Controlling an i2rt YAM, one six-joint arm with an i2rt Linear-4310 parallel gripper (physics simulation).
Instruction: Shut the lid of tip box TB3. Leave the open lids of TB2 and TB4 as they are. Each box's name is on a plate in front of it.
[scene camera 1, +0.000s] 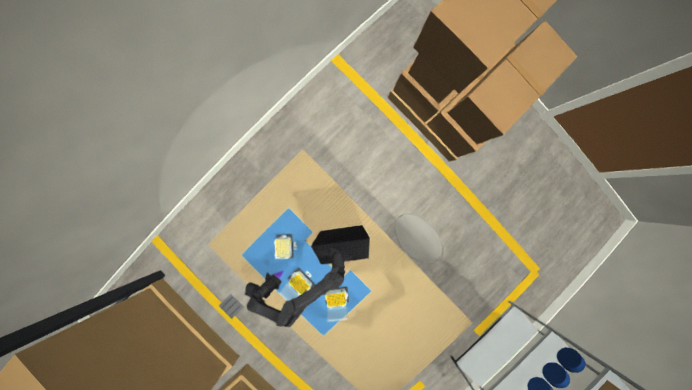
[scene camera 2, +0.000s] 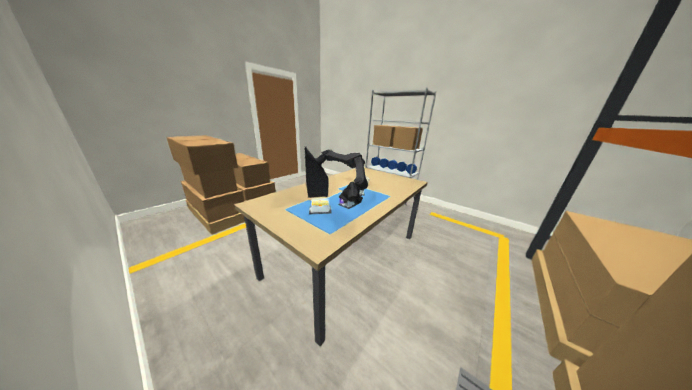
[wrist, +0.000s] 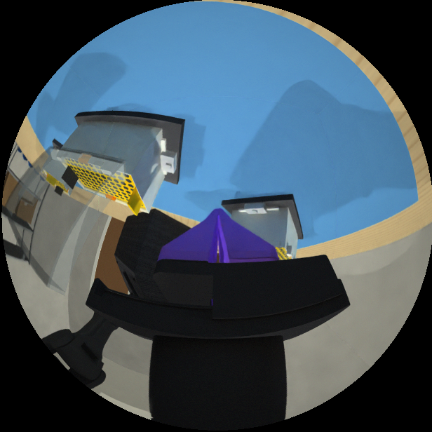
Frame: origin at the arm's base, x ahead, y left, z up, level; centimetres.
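Seen in the pictures: gripper, fingertip midpoint: (scene camera 1: 283, 271) (scene camera 2: 340, 202); arm's base, link origin: (scene camera 1: 337, 254) (scene camera 2: 317, 162).
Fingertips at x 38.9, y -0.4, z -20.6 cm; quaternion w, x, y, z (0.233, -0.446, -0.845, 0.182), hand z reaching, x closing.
Observation:
Pixels of each thing's top centre, then the offset from my fingertips to it. Level surfaces: height alone.
- blue mat, surface height: dz -5.9 cm
- upper box, top centre: (scene camera 1: 283, 249) (scene camera 2: 320, 199) dx -7.4, dy -12.5, dz +1.9 cm
- middle box, top centre: (scene camera 1: 298, 285) dx -5.1, dy +12.2, dz +1.6 cm
- lower box, top centre: (scene camera 1: 336, 301) dx -21.3, dy +31.6, dz +1.6 cm
- wooden table, surface height: dz -6.1 cm
Three clear tip boxes with yellow racks stand on the blue mat (scene camera 1: 324, 325) (scene camera 2: 330, 222): an upper box (scene camera 1: 283, 247) (scene camera 2: 320, 206), a middle box (scene camera 1: 300, 283) and a lower box (scene camera 1: 336, 299) in scene view 1. The middle and lower boxes have clear lids open. The upper box looks paler, as if covered by its lid. My gripper (scene camera 1: 279, 274) (scene camera 2: 342, 201) (wrist: 217, 214) is shut and empty, its purple fingertips beside the middle box. In the wrist view, an open-lidded box (wrist: 120, 140) stands left; another box (wrist: 267, 222) is partly hidden behind the fingertips. The name plates are unreadable.
A tall black block (scene camera 1: 345, 243) (scene camera 2: 316, 177) stands at the arm's base on the wooden table (scene camera 1: 390, 325) (scene camera 2: 280, 230). The arm (scene camera 1: 312, 295) (scene camera 2: 360, 172) arches over the middle box. Cardboard boxes (scene camera 1: 500, 85) (scene camera 2: 210, 170) and a wire shelf (scene camera 2: 403, 93) stand beyond the table.

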